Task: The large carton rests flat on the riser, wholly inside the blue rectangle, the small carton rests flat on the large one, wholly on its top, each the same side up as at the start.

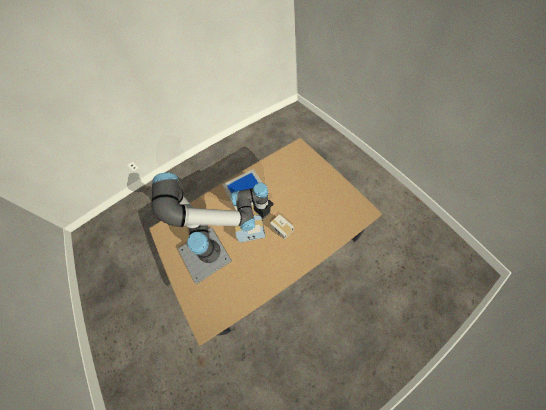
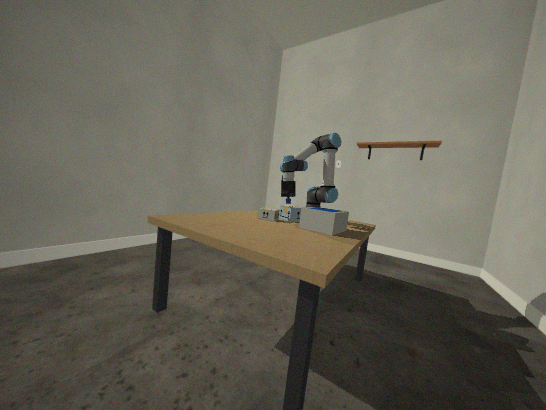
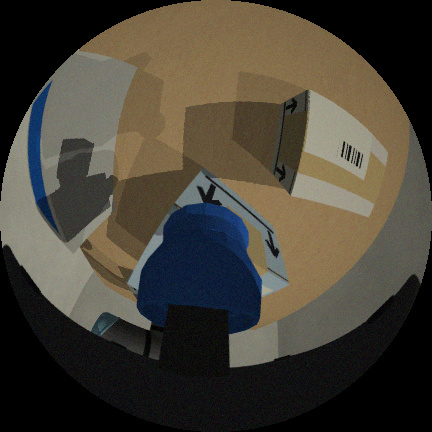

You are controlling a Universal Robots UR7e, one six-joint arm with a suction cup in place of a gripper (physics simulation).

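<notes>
The large light blue carton (image 1: 250,236) (image 2: 290,214) (image 3: 200,185) rests flat on the table, with tape and arrows on it; the arm and cup hide parts of it. The small whitish carton (image 1: 282,226) (image 2: 267,214) (image 3: 325,131) rests flat on the table beside it, with tape and a barcode label on top. The grey riser (image 1: 258,175) (image 2: 320,221) (image 3: 100,100) bears the blue rectangle (image 1: 243,182) (image 2: 325,210) (image 3: 35,140). My blue suction cup (image 2: 288,201) (image 3: 206,220) is off, holds nothing and hangs close above the large carton's height; whether it is directly over it is unclear.
The wooden table (image 1: 310,200) (image 2: 235,235) carries the arm's grey base plate (image 1: 197,272). The arm's forearm (image 1: 212,217) reaches across toward the cartons. A wall shelf (image 2: 398,144) is on the far wall, away from the table.
</notes>
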